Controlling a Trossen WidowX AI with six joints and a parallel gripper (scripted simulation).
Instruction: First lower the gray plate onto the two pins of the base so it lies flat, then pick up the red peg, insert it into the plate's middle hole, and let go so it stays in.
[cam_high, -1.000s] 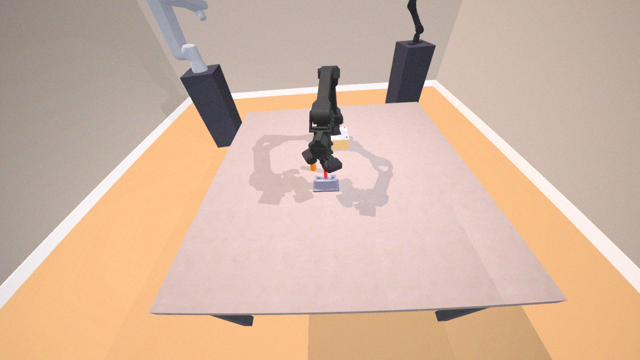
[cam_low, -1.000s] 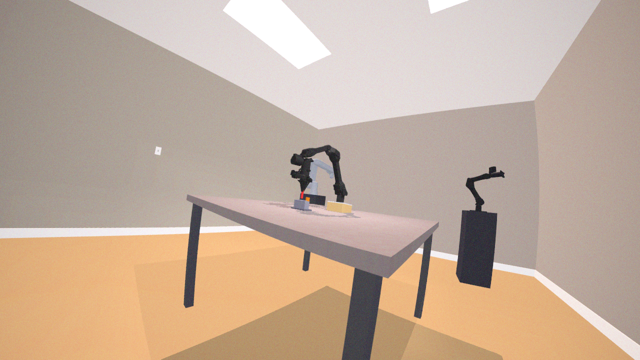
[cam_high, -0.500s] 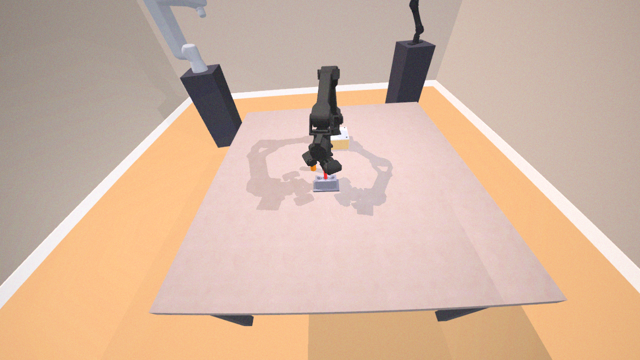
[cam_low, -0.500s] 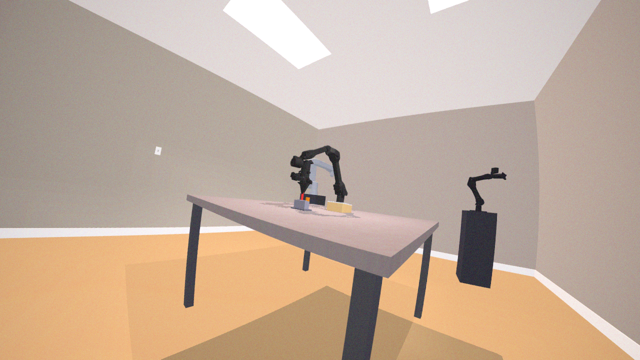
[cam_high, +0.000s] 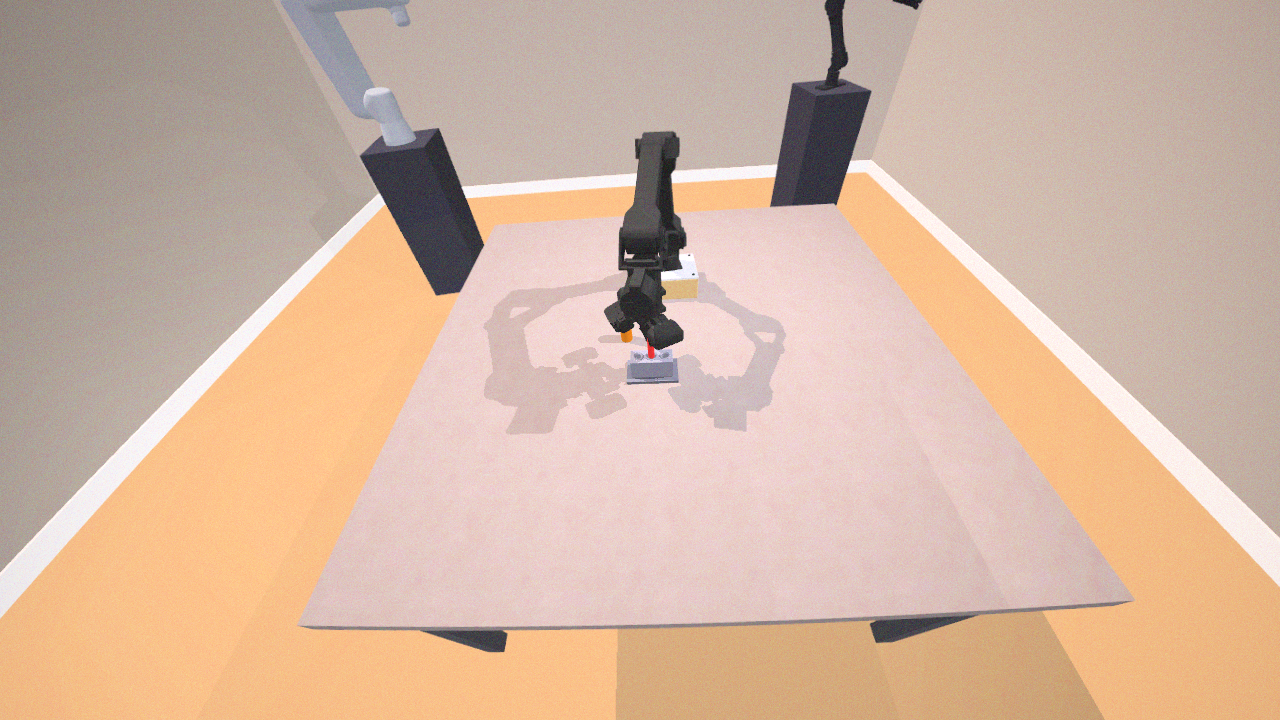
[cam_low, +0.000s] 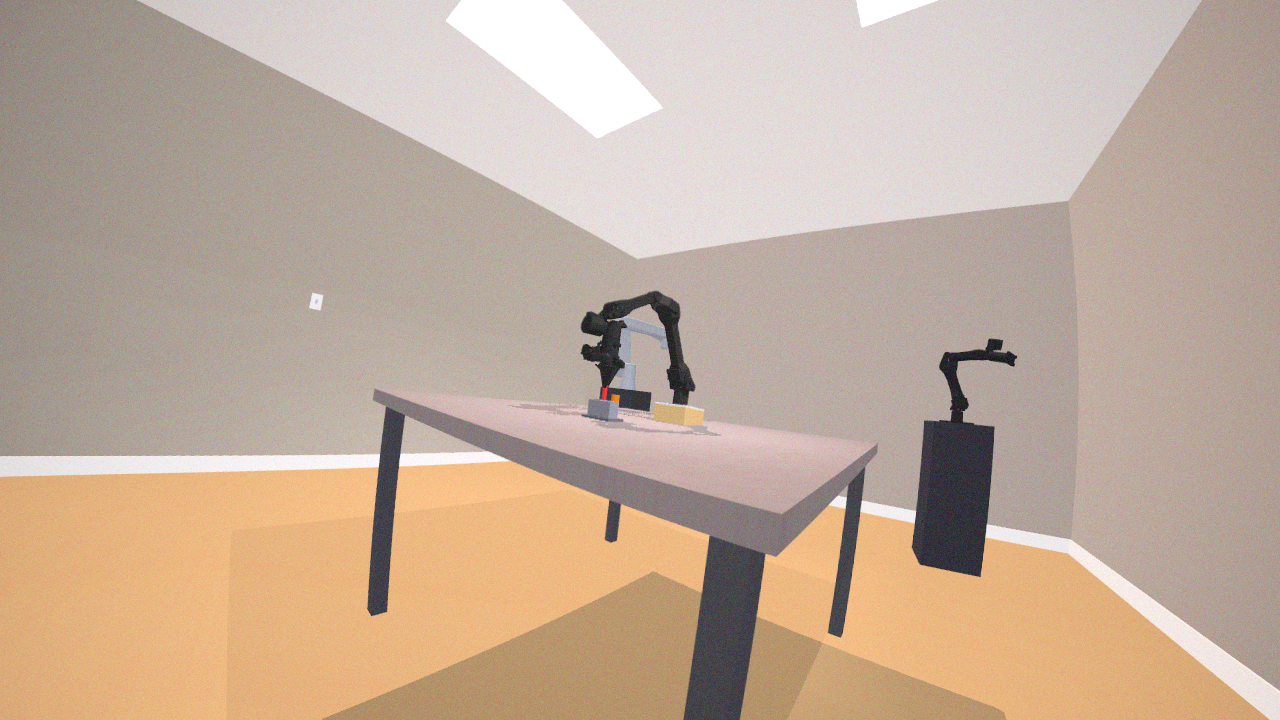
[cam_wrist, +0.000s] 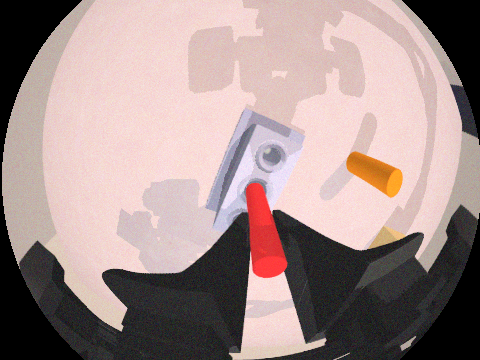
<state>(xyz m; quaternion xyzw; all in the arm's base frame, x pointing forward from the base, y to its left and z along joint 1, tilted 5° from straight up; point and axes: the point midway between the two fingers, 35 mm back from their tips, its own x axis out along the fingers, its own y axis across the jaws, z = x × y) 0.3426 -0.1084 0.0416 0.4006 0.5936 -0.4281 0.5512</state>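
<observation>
Right now my gripper tip is right at the red peg. The rest, counted from my gripper tip: orange cylinder: 130 mm behind, 40 mm to the right, 60 mm below; then gray plate: 50 mm below; then base: 90 mm below.
</observation>
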